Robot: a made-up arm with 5 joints.
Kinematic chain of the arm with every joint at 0, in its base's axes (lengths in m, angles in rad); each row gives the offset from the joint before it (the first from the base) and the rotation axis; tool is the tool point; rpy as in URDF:
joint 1: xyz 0 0 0.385 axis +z
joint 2: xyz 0 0 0 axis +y
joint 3: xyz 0.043 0 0.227 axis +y
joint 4: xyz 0.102 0 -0.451 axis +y
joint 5: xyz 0.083 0 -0.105 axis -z
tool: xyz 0 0 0 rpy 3.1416 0 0
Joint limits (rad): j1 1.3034..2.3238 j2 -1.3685..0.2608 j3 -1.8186..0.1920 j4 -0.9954..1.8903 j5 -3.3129..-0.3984
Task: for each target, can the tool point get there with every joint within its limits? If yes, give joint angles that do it. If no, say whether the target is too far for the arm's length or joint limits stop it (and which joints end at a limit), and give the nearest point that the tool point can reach.
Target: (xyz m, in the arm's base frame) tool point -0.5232 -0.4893 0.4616
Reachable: no: joint limits stop it (at a limit: joint 1, joint 2, joint 3, joint 4) | nearest point -0.1238 -0.4520 0.9001 | short by 0.594 m
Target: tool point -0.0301 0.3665 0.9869
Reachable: yes | joints 1.6526 -0.4820 -1.4552 -0.1496 -1.6042
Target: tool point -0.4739 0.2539 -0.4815
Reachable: no: too far | nearest point -0.2135 0.2278 0.0360 | short by 0.580 m
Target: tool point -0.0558 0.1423 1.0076
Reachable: yes | joints 1.9444 -1.1322 -1.2222 0.6456 -0.8987
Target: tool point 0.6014 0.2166 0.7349
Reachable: no: joint limits stop it (at a limit: joint 1) | nearest point 0.0972 0.3547 0.7349 | short by 0.523 m
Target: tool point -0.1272 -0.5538 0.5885
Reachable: no: joint limits stop it (at a limit: joint 2, joint 3, joint 4) | nearest point -0.1049 -0.4568 0.9001 | short by 0.327 m
